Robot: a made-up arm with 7 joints. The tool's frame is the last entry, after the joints. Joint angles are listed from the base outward. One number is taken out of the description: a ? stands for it. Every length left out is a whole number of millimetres.
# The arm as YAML. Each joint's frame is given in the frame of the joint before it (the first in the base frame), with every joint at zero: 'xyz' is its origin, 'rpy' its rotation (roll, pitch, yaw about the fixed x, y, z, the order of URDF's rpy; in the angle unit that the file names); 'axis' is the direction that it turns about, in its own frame. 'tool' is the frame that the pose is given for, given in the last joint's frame.
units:
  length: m
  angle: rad
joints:
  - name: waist
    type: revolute
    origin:
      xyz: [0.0, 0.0, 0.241]
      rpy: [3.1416, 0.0, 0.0]
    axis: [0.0, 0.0, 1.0]
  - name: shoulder
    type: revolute
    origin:
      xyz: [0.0, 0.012, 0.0]
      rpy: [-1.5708, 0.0, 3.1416]
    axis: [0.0, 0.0, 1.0]
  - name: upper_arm
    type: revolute
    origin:
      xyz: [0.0, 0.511, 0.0]
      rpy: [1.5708, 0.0, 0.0]
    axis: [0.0, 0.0, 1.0]
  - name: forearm
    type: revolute
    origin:
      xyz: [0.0, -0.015, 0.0]
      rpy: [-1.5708, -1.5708, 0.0]
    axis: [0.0, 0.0, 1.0]
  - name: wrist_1
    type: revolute
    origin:
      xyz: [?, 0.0, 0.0]
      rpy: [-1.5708, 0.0, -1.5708]
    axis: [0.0, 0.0, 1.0]
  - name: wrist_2
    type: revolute
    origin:
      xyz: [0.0, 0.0, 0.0]
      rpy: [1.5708, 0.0, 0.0]
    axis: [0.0, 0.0, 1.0]
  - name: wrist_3
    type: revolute
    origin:
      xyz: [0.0, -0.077, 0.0]
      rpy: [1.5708, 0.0, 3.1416]
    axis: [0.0, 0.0, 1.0]
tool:
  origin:
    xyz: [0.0, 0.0, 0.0]
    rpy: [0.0, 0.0, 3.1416]
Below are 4 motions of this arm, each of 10 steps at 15 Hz.
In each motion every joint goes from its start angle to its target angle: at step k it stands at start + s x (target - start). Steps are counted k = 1, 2, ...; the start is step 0. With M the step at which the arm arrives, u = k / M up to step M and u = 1 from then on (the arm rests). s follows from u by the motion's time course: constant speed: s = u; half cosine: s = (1 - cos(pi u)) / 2; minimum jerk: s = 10 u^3 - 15 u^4 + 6 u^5.
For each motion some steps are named. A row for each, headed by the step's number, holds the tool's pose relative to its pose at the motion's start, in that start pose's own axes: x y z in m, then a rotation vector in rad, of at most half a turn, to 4 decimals.
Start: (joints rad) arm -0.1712 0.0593 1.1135 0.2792 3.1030 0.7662 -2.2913
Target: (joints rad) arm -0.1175 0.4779 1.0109 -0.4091 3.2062 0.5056 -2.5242
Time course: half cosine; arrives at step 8
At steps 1, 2, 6, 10:
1: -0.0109 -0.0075 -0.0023 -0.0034 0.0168 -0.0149
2: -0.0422 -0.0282 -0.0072 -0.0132 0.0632 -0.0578
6: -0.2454 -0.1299 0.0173 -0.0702 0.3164 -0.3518
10: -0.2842 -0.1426 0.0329 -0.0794 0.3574 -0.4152

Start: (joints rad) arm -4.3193 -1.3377 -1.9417 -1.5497 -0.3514 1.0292 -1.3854
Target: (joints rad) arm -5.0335 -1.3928 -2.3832 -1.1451 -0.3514 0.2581 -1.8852
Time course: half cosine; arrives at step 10
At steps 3, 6, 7, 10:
3: -0.0175 -0.0808 -0.0111 -0.2395 0.0269 -0.2260
6: -0.0516 -0.2424 -0.0031 -0.7402 -0.0066 -0.7357
7: -0.0596 -0.2879 0.0061 -0.8875 -0.0409 -0.8971
10: -0.0681 -0.3513 0.0239 -1.0955 -0.1107 -1.1372

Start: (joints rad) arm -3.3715 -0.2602 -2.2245 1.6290 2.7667 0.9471 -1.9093
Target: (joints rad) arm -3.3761 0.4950 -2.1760 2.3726 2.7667 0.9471 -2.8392
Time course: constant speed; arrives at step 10
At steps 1, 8, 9, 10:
1: 0.0292 0.0275 0.0148 -0.0047 -0.0604 -0.1206
8: 0.2054 0.1450 0.1886 0.0342 -0.4554 -1.0407
9: 0.2240 0.1517 0.2204 0.0473 -0.5079 -1.1799
10: 0.2404 0.1562 0.2532 0.0616 -0.5596 -1.3203

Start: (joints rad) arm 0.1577 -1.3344 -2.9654 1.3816 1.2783 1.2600 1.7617
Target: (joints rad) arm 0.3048 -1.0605 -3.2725 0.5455 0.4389 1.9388 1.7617
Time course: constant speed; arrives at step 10
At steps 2, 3, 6, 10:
2: 0.0545 -0.0367 0.0247 0.0160 0.1650 -0.2333
3: 0.0797 -0.0593 0.0373 0.0373 0.2578 -0.3361
6: 0.1457 -0.1443 0.0751 0.1589 0.5580 -0.5791
10: 0.2035 -0.2958 0.1197 0.4583 0.9398 -0.7301

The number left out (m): -0.327
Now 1 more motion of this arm.
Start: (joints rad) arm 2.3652 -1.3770 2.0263 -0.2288 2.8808 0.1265 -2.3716
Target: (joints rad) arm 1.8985 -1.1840 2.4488 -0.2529 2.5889 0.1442 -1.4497
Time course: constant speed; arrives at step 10
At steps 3, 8, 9, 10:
3: 0.0123 -0.1339 0.0331 -0.1535 0.0099 0.2411
8: 0.0082 -0.3411 0.1269 -0.3898 0.1244 0.6080
9: 0.0033 -0.3790 0.1506 -0.4311 0.1610 0.6753
10: -0.0031 -0.4155 0.1758 -0.4696 0.2017 0.7404

